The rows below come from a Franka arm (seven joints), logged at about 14 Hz.
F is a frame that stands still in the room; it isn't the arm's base.
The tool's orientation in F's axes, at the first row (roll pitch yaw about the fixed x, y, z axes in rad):
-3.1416, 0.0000, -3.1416
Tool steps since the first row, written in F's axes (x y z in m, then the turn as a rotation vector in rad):
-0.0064, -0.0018, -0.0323, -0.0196, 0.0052, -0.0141
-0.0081, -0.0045, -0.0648, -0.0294, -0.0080, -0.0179
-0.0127, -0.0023, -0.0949, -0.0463, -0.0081, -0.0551
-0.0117, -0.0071, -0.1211, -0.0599, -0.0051, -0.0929
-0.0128, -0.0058, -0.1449, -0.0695, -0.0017, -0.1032
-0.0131, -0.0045, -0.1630, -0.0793, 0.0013, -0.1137
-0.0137, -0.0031, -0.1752, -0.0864, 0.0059, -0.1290
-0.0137, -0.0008, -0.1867, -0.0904, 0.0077, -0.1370
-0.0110, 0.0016, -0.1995, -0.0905, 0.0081, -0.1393
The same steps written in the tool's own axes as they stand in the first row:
0.0064, -0.0018, 0.0323, 0.0196, 0.0052, 0.0141
0.0081, -0.0045, 0.0648, 0.0294, -0.0080, 0.0179
0.0127, -0.0023, 0.0949, 0.0463, -0.0081, 0.0551
0.0117, -0.0071, 0.1211, 0.0599, -0.0051, 0.0929
0.0128, -0.0058, 0.1449, 0.0695, -0.0017, 0.1032
0.0131, -0.0045, 0.1630, 0.0793, 0.0013, 0.1137
0.0137, -0.0031, 0.1752, 0.0864, 0.0059, 0.1290
0.0137, -0.0008, 0.1867, 0.0904, 0.0077, 0.1370
0.0110, 0.0016, 0.1995, 0.0905, 0.0081, 0.1393

